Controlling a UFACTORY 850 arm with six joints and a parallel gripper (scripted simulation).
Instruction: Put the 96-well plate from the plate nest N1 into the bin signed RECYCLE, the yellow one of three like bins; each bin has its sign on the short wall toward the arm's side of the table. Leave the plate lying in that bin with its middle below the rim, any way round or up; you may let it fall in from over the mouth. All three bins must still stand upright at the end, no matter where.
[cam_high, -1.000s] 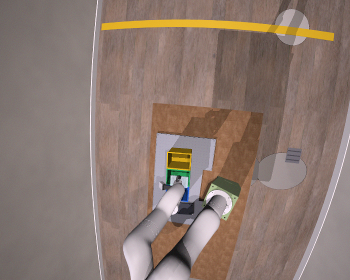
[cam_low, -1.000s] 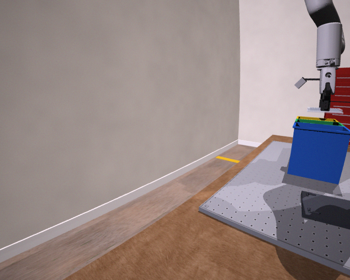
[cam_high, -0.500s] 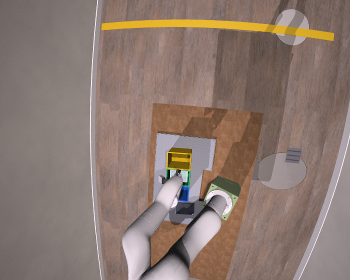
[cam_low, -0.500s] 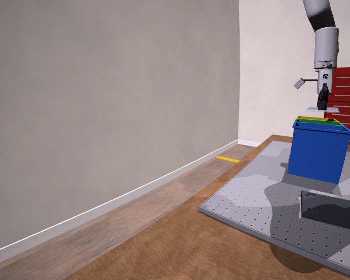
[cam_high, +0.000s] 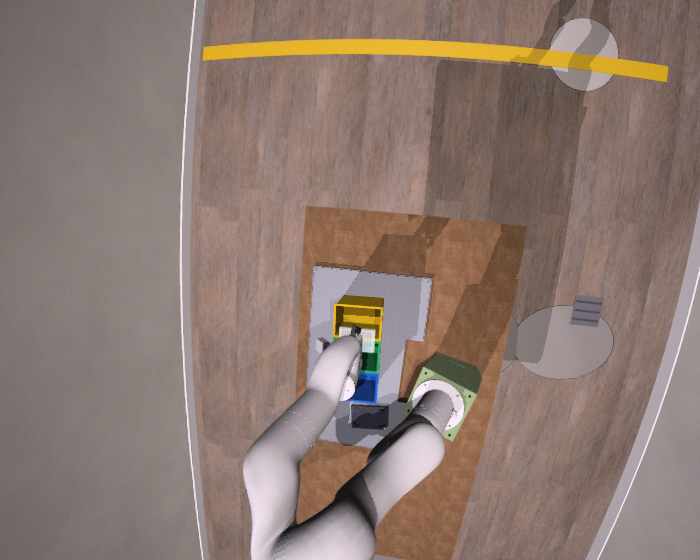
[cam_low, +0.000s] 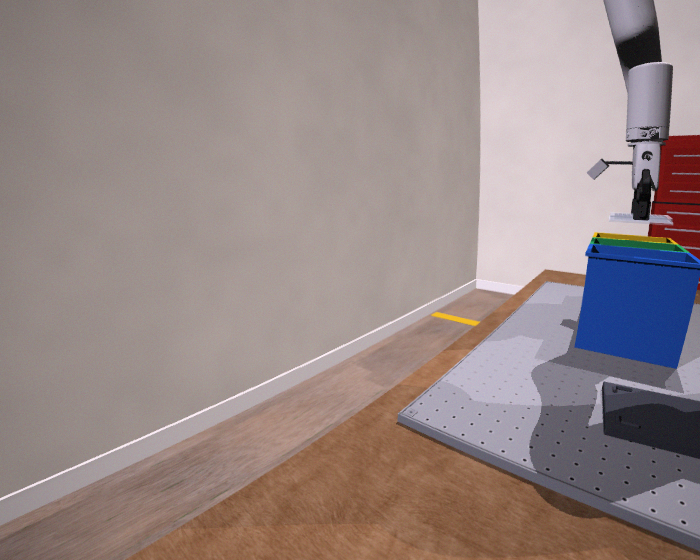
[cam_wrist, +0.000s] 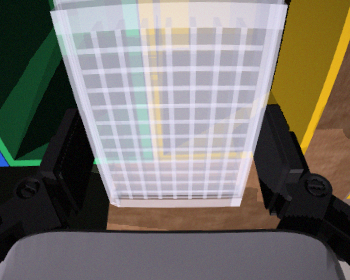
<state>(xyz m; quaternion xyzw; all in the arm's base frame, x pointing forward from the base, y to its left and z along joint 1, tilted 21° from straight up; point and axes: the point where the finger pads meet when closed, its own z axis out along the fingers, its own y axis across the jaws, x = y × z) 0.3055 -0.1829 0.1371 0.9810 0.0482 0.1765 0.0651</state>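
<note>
The yellow bin is 15 cm below my hand, 5 cm to the right of it and 1 cm ahead of it. Round my hand: 96-well plate: 1 cm below; then green bin: 15 cm below, 8 cm to the left; then blue bin: 21 cm to the left, 15 cm below, 1 cm behind.
</note>
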